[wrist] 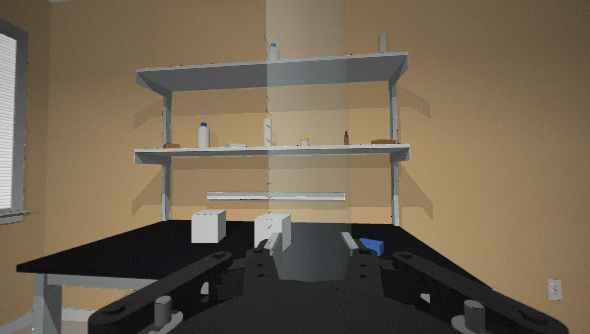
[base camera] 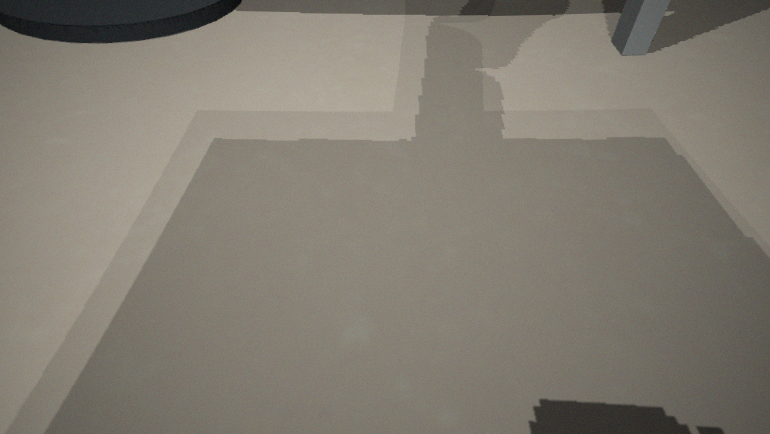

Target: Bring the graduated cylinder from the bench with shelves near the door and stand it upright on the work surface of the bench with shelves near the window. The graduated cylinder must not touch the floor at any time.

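Frame: origin at the arm's base, x up, y ahead, z left, level; millimetres.
Where they show: gripper, fingertip midpoint: (wrist: 310, 245).
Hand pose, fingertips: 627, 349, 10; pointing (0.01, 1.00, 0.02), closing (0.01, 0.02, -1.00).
Note:
Each offset is from my fingertips to the top centre of the thing, as dx, dy, dz. "spot": to the spot under its first point. Level surfaces: height alone.
The clear graduated cylinder @[spot: +52, -65, +0] (wrist: 308, 175) stands upright between my fingertips in the wrist view, its marks along its left edge; its top runs out of the view. My gripper (wrist: 310, 245) is shut on it. Behind it is the bench with a black work surface @[dx -262] (wrist: 140, 245) and two grey shelves, with a window at the far left. Whether the cylinder is over the work surface or in front of it, I cannot tell. The gripper does not show in the base camera view.
Two white boxes @[-132, +876, +495] (wrist: 206, 228) @[-132, +785, +166] (wrist: 265, 227) and a blue block @[-222, +747, -231] (wrist: 372, 246) are on the work surface. Bottles and small items stand on the shelves (wrist: 200, 154) (wrist: 210, 79). In the base camera view, a dark round base @[spot: -1001, +562, +469] (base camera: 107, 29) is upper left and a grey leg @[spot: -980, +515, -434] (base camera: 641, 29) upper right.

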